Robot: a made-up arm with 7 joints. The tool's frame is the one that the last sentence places.
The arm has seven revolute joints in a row. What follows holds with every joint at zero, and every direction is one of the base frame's. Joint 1 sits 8.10 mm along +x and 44.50 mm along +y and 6.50 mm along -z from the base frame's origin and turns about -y. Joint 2 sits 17.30 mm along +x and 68.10 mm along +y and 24.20 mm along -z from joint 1 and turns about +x. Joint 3 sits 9.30 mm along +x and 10.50 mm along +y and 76.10 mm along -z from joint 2 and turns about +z. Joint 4 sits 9.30 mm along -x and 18.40 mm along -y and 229.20 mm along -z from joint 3 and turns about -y. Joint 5 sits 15.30 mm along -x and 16.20 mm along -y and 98.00 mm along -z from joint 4 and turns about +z. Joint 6 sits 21.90 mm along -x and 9.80 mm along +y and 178.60 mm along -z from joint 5 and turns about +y. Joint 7 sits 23.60 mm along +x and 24.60 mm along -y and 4.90 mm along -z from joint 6 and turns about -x. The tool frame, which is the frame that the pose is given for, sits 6.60 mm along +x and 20.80 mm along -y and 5.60 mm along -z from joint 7; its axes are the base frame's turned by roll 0.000, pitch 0.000 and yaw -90.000 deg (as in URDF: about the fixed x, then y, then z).
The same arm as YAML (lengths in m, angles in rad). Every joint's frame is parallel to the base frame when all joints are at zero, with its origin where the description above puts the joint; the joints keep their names.
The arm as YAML. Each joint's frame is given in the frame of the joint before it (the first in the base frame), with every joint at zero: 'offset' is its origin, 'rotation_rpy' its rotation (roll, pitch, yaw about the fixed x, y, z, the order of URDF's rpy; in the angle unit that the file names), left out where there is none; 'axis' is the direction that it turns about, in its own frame. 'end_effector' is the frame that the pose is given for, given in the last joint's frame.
length_unit: m
angle_unit: rad
chain:
  - id: joint 1
    offset: [0.0081, 0.0445, -0.0065]
    axis: [0.0, -1.0, 0.0]
  - id: joint 2
    offset: [0.0173, 0.0681, -0.0242]
    axis: [1.0, 0.0, 0.0]
  - id: joint 3
    offset: [0.0093, 0.0105, -0.0761]
    axis: [0.0, 0.0, 1.0]
  - id: joint 4
    offset: [-0.0093, -0.0184, -0.2292]
    axis: [0.0, -1.0, 0.0]
  - id: joint 5
    offset: [-0.0153, -0.0162, -0.098]
    axis: [0.0, 0.0, 1.0]
  - id: joint 6
    offset: [-0.0219, 0.0098, -0.1786]
    axis: [0.0, 1.0, 0.0]
  - id: joint 7
    offset: [0.0236, -0.0246, -0.0049]
    axis: [-1.0, 0.0, 0.0]
end_effector:
  offset: [0.0066, -0.0208, -0.0056]
  rotation_rpy: [0.0, 0.0, -1.5708]

